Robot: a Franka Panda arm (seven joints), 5 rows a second.
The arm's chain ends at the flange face. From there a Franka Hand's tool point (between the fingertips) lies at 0.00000 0.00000 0.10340 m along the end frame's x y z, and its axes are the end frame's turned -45 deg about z.
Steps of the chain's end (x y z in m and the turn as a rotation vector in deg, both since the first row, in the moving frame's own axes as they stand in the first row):
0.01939, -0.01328, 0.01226, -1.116, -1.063, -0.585
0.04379, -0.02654, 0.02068, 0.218, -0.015, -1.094
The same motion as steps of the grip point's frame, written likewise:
0.02032, 0.00440, 0.01222, -0.037, -1.541, -0.585
0.04999, 0.01190, 0.02068, 0.165, 0.144, -1.094

